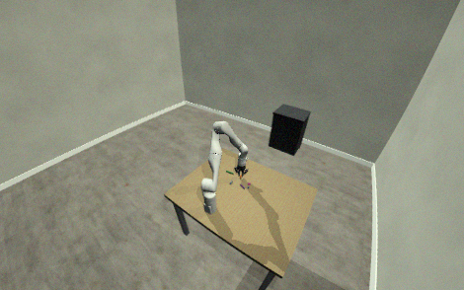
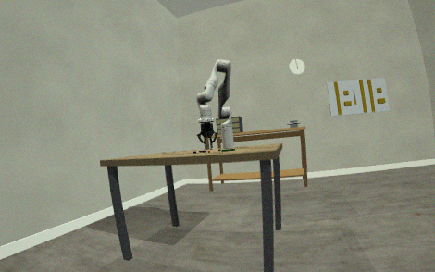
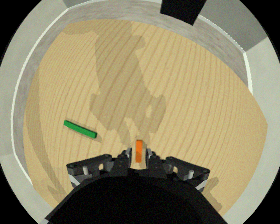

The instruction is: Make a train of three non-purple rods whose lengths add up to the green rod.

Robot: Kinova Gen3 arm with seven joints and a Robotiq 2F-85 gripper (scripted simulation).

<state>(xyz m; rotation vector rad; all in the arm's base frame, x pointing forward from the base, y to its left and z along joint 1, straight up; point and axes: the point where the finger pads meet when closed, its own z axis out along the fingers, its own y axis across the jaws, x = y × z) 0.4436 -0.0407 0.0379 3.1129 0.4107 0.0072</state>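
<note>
My hand is 3 cm above the orange rod. Also, from my hand: green rod: 12 cm to the left, 3 cm below; grey rod: 10 cm behind, 4 cm to the left, 3 cm below; magenta rod: 5 cm behind, 11 cm to the right, 3 cm below.
</note>
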